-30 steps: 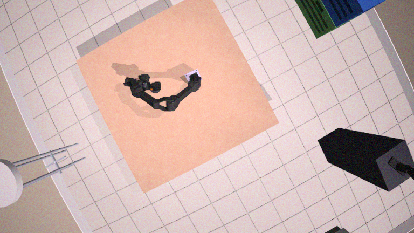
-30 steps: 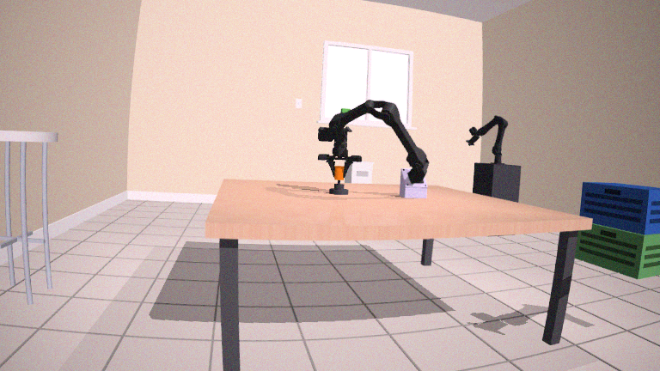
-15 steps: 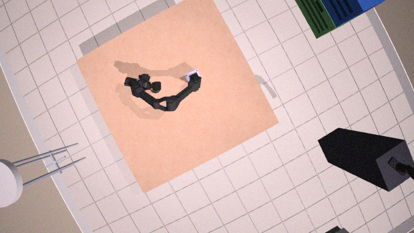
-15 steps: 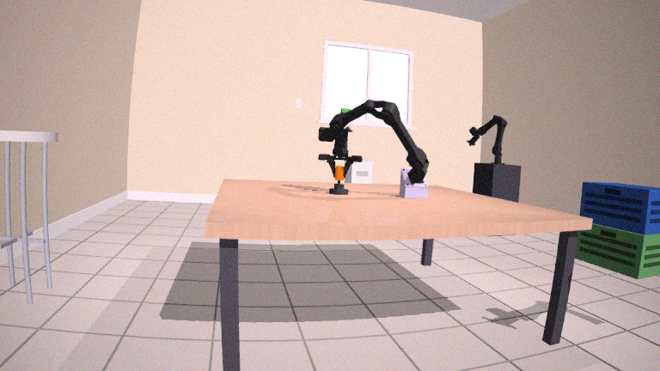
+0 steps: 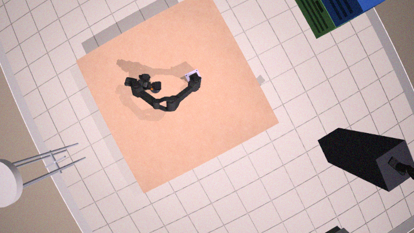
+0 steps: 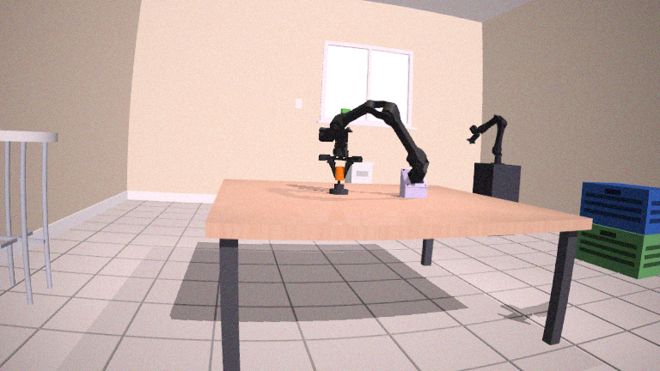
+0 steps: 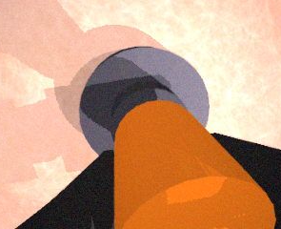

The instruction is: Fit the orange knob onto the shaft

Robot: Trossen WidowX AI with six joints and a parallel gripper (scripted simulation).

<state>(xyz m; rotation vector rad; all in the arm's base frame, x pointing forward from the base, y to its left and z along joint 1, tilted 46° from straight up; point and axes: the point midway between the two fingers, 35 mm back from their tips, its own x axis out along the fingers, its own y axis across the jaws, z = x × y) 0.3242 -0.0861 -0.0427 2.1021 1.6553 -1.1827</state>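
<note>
Now: gripper tip 20 mm below the orange knob. From my gripper tip the other things lie so: round pedestal: 40 mm below.
</note>
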